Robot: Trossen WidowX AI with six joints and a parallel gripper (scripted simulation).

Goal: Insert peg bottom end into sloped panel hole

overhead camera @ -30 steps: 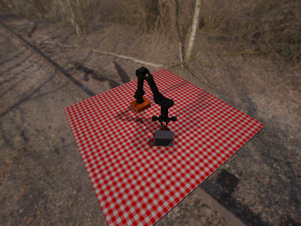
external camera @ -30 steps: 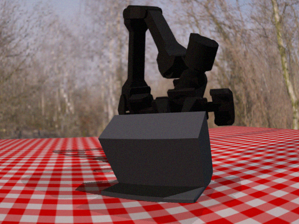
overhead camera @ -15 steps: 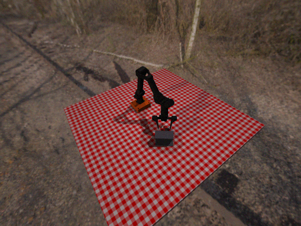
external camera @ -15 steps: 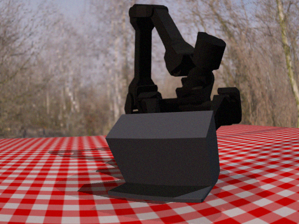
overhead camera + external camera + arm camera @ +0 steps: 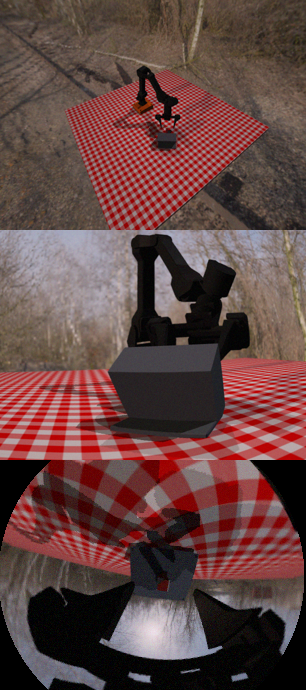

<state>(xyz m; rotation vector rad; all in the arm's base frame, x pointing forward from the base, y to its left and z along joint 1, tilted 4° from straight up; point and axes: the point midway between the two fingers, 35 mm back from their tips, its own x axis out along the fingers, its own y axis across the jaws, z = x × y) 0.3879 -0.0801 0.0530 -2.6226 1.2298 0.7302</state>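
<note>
My gripper tip is now 1 cm to the left of the peg and 1 cm above it. Also, from my gripper tip: panel: 4 cm ahead, 5 cm to the right, 4 cm below.
</note>
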